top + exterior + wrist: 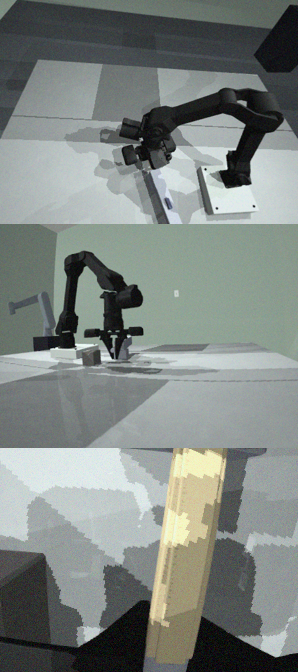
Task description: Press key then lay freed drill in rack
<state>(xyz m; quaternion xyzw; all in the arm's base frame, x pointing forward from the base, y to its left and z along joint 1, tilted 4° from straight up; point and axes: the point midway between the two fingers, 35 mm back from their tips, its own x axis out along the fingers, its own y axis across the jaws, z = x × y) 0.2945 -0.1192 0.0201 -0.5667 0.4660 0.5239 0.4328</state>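
Now: gripper tip 4 cm to the right of the drill, 4 cm below it and 1 cm past it. The rest, counted from my gripper tip: blue key (18 cm to the left, 4 cm above, 3 cm behind); housing (15 cm to the left, 4 cm above, 3 cm behind); rack (7 cm behind, 3 cm to the right, 1 cm above).
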